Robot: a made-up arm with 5 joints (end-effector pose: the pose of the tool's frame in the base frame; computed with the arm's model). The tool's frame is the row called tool. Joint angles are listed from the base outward.
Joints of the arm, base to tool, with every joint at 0 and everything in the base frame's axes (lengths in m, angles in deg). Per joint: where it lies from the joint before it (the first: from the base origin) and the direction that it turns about. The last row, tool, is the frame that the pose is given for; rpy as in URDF.
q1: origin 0.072 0 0.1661 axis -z
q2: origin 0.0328 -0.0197 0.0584 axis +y
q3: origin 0.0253 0 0.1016 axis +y
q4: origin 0.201 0 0.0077 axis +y
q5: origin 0.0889 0.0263 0 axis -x
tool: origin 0 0 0 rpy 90 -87.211 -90
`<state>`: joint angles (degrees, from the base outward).
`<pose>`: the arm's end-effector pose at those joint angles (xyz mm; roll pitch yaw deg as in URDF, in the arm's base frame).
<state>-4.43 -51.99 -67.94 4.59 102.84</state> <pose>-104.7 -7.1 557.7 155.00 -4.28 85.33</pose>
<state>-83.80 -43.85 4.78 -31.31 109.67</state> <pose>82.9 161.5 531.7 -161.16 5.60 157.85</pose>
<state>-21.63 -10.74 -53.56 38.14 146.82</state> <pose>254.3 79.4 552.7 -129.91 46.59 80.35</pose>
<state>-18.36 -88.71 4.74 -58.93 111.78</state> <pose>-49.3 -33.3 506.4 128.65 -15.04 96.63</pose>
